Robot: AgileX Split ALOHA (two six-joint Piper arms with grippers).
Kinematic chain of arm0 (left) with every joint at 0, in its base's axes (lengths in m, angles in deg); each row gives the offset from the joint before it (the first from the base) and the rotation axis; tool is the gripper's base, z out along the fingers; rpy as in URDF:
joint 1: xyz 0 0 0.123 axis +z
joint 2: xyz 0 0 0 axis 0.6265 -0.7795 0
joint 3: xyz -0.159 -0.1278 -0.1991 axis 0.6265 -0.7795 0
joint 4: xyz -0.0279 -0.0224 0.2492 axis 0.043 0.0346 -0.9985
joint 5: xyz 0 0 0 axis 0.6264 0.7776 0.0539
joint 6: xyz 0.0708 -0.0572 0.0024 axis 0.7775 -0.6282 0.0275
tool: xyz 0 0 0 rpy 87.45 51.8 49.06
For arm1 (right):
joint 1: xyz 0 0 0.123 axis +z
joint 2: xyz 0 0 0 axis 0.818 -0.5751 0
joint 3: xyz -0.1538 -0.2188 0.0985 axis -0.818 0.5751 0
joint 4: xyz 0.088 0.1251 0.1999 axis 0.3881 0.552 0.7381
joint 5: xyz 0 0 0 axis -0.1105 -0.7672 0.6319
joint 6: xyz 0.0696 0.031 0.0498 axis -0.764 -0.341 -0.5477
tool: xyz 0 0 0 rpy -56.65 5.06 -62.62
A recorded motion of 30 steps. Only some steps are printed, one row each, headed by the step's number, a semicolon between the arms.
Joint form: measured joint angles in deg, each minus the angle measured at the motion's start. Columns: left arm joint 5, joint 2, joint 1, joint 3, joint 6, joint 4; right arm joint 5, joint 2, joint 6, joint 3, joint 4, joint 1.
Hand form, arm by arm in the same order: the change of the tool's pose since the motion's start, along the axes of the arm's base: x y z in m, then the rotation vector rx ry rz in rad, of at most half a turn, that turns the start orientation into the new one. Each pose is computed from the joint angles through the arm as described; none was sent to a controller.
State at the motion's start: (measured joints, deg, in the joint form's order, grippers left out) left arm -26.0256 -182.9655 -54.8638 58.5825 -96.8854 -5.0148; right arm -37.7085 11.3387 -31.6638 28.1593 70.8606 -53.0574
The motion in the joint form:
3: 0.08 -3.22 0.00 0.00 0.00 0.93; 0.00 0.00 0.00 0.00 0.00 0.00
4: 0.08 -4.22 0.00 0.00 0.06 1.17; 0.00 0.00 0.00 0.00 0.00 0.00
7: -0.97 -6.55 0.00 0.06 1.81 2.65; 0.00 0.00 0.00 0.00 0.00 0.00
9: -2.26 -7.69 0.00 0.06 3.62 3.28; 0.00 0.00 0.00 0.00 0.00 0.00
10: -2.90 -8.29 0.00 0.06 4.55 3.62; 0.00 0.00 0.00 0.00 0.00 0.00
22: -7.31 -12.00 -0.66 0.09 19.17 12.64; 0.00 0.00 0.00 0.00 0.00 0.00
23: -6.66 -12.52 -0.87 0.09 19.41 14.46; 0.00 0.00 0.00 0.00 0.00 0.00
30: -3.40 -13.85 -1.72 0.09 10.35 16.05; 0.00 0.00 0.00 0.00 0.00 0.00
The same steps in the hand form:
3: 0.0017 -0.0009 -0.0249 0.0019 0.0584 0.0077; 0.0000 0.0000 0.0000 0.0000 0.0000 0.0000
4: 0.0019 -0.0011 -0.0328 0.0034 0.0752 0.0096; 0.0000 0.0000 0.0000 0.0000 0.0000 0.0000
7: 0.0043 -0.0016 -0.0506 0.0021 0.0843 0.0250; 0.0000 0.0000 0.0000 0.0000 0.0000 0.0000
9: 0.0061 -0.0014 -0.0602 0.0100 0.0687 0.0345; 0.0000 0.0000 0.0000 0.0000 0.0000 0.0000
10: 0.0070 -0.0012 -0.0652 0.0141 0.0612 0.0392; 0.0000 0.0000 0.0000 0.0000 0.0000 0.0000
22: 0.0147 -0.0074 -0.0903 -0.0251 -0.0958 0.0723; 0.0000 0.0000 0.0000 0.0000 0.0000 0.0000
23: 0.0142 -0.0099 -0.0923 -0.0504 -0.0804 0.0819; 0.0000 0.0000 0.0000 0.0000 0.0000 0.0000
30: 0.0072 -0.0181 -0.0989 -0.1045 0.1082 0.1147; 0.0000 0.0000 0.0000 0.0000 0.0000 0.0000

